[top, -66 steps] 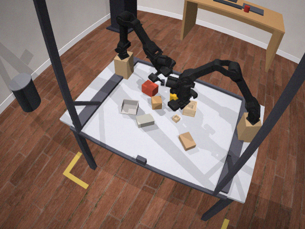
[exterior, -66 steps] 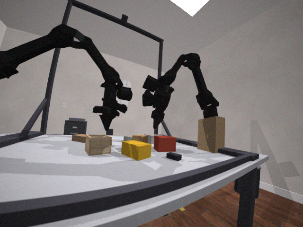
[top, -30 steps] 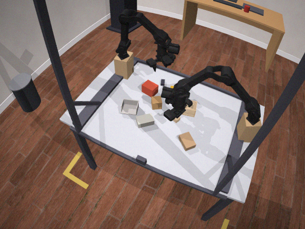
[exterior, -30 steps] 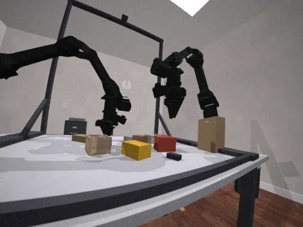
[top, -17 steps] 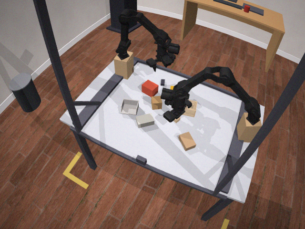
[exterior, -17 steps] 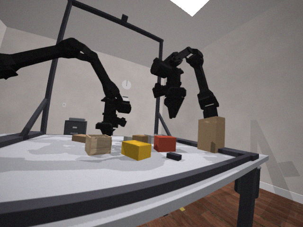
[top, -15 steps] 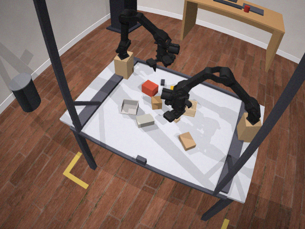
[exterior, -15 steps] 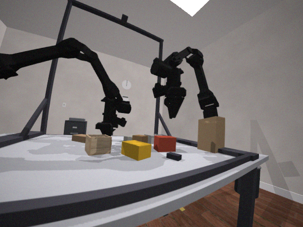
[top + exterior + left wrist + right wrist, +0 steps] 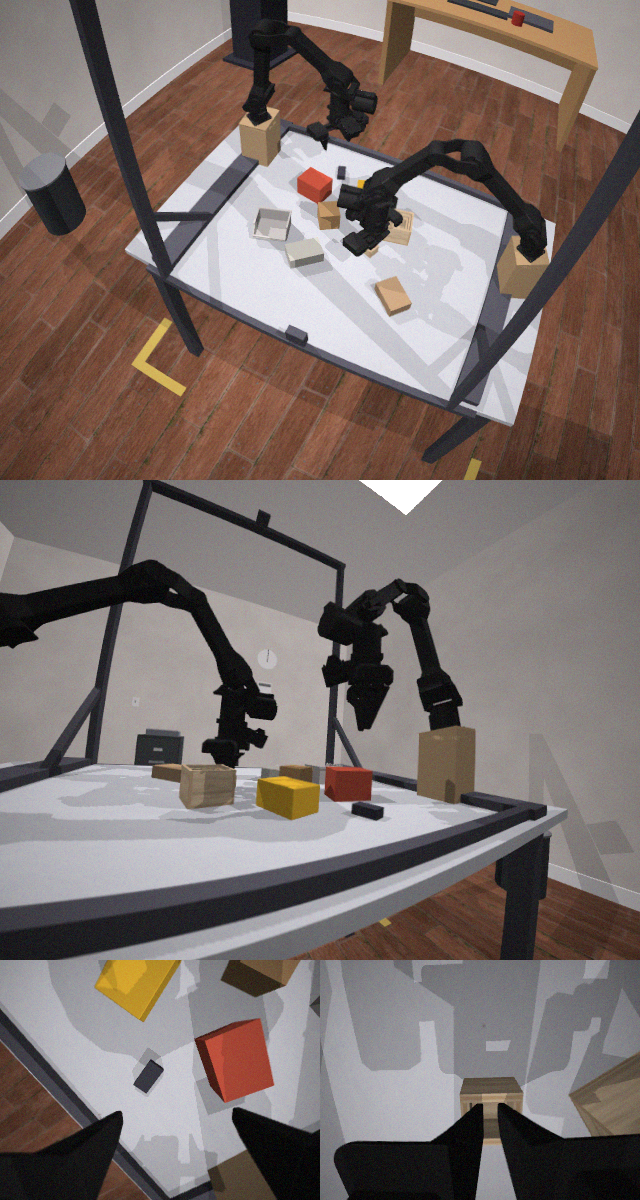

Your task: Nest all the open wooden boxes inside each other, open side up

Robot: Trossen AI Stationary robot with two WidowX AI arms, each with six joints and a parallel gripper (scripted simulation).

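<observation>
The tan cube lies 160 mm behind my left hand, 80 mm to the right of it and 160 mm below it. From my left hand the other things lie so: red block (90 mm behind, 20 mm to the left, 150 mm below); then white tray (290 mm behind, 30 mm to the left, 160 mm below); then black block (40 mm ahead, 180 mm below).
</observation>
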